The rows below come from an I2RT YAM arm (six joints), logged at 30 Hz.
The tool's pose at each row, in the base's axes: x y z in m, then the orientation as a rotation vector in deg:
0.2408, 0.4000, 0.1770, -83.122, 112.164, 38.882
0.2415, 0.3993, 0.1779, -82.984, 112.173, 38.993
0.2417, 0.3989, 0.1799, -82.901, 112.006, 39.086
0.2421, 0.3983, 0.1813, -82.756, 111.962, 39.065
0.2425, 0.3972, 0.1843, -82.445, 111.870, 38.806
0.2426, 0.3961, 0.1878, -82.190, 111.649, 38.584
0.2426, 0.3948, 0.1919, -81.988, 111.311, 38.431
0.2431, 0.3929, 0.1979, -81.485, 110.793, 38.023
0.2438, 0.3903, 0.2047, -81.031, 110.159, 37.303
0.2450, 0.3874, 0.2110, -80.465, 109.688, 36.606
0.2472, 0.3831, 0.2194, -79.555, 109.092, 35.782
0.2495, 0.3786, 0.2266, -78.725, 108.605, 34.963
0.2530, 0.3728, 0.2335, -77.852, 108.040, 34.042
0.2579, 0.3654, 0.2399, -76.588, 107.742, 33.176
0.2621, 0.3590, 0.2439, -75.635, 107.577, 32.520
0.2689, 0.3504, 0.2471, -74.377, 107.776, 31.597
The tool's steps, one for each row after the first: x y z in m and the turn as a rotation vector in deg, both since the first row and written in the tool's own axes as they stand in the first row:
-0.0003, -0.0008, -0.0010, -0.010, -0.096, 0.097
-0.0016, -0.0010, -0.0026, -0.008, -0.279, 0.064
-0.0023, -0.0015, -0.0039, 0.083, -0.382, 0.096
-0.0038, -0.0020, -0.0067, 0.421, -0.546, 0.107
-0.0057, -0.0023, -0.0099, 0.728, -0.779, 0.030
-0.0078, -0.0024, -0.0136, 0.979, -1.082, -0.118
-0.0110, -0.0031, -0.0190, 1.576, -1.605, -0.309
-0.0144, -0.0042, -0.0254, 2.380, -2.100, -0.677
-0.0173, -0.0058, -0.0316, 3.200, -2.546, -0.895
-0.0211, -0.0087, -0.0400, 4.293, -3.224, -1.066
-0.0239, -0.0118, -0.0478, 5.331, -3.782, -1.206
-0.0259, -0.0164, -0.0561, 6.473, -4.384, -1.399
-0.0267, -0.0228, -0.0649, 7.730, -5.017, -1.237
-0.0264, -0.0284, -0.0715, 8.672, -5.448, -1.076
-0.0246, -0.0371, -0.0786, 9.889, -5.700, -0.630

